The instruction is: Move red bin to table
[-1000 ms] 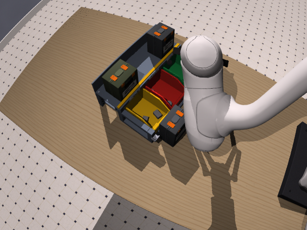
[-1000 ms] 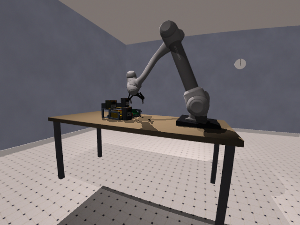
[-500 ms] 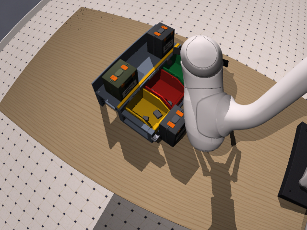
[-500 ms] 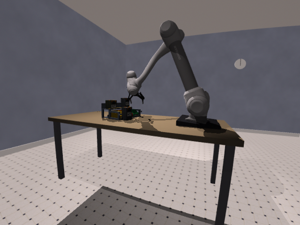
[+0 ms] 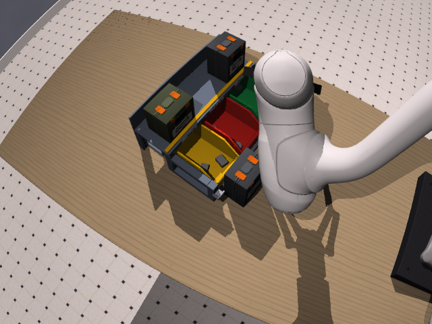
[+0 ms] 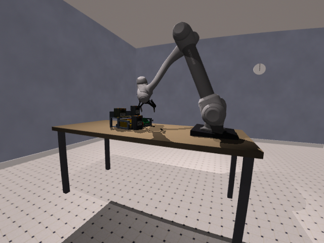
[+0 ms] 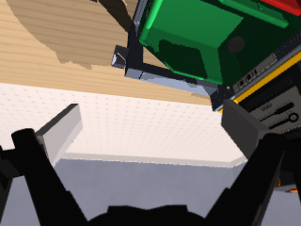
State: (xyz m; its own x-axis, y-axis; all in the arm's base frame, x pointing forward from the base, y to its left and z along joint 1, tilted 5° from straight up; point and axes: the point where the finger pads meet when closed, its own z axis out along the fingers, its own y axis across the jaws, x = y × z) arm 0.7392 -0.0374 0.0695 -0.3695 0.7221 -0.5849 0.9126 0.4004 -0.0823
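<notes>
My hand is 120 mm above the green bin, 80 mm short of it and 30 mm to the right of it. Also, from my hand: red open bin: 140 mm to the left, 120 mm below, 70 mm ahead; yellow bin: 250 mm to the left, 120 mm below, 70 mm ahead.
</notes>
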